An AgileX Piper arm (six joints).
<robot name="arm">
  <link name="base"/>
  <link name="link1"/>
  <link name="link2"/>
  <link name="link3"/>
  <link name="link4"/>
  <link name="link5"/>
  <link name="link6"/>
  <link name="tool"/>
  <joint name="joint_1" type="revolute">
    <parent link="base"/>
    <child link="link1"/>
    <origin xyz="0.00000 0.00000 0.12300" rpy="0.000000 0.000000 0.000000"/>
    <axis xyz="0 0 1"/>
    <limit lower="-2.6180" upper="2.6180"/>
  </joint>
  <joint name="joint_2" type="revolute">
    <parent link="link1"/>
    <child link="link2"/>
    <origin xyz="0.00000 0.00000 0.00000" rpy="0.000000 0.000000 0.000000"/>
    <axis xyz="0 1 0"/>
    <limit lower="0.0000" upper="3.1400"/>
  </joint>
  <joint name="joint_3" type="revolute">
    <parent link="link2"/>
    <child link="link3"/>
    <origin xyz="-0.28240 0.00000 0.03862" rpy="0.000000 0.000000 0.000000"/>
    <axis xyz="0 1 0"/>
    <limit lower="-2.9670" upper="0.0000"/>
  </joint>
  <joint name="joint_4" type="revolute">
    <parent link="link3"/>
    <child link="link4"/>
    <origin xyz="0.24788 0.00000 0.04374" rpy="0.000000 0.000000 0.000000"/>
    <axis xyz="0.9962 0 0.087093"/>
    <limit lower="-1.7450" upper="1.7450"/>
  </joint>
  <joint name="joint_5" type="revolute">
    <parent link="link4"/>
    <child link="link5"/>
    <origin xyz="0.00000 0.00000 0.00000" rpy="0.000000 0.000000 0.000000"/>
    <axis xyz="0 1 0"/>
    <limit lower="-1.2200" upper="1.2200"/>
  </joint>
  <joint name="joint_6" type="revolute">
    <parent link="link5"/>
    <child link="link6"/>
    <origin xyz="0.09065 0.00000 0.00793" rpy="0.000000 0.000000 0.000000"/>
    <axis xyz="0.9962 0 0.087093"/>
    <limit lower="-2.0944" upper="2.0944"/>
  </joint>
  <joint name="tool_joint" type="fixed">
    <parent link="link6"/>
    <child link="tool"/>
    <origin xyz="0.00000 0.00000 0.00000" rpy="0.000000 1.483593 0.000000"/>
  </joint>
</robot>
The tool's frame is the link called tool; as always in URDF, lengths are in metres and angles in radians.
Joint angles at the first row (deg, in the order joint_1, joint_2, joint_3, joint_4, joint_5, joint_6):
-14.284, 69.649, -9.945, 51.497, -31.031, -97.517
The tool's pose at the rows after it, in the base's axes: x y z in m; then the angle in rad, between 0 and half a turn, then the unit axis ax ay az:
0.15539 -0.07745 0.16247 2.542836 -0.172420 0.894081 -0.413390
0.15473 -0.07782 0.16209 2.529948 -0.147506 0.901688 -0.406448
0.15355 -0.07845 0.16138 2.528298 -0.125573 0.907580 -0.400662
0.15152 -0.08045 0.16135 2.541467 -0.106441 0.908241 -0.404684
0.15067 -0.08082 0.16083 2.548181 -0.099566 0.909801 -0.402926
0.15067 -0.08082 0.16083 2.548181 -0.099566 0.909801 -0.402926
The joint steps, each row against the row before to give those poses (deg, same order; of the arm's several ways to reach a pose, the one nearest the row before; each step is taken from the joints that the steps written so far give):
-0.002, 0.001, 0.001, -0.004, -0.001, 1.543
0.003, -0.003, -0.001, 1.051, 0.002, 2.092
-0.002, 0.003, 0.001, 1.834, -0.002, 0.809
0.003, -0.003, 0.000, 2.877, -0.987, -1.067
0.000, 0.001, -0.002, 1.272, 0.000, -0.507
0.000, 0.000, 0.000, 0.000, 0.000, 0.000

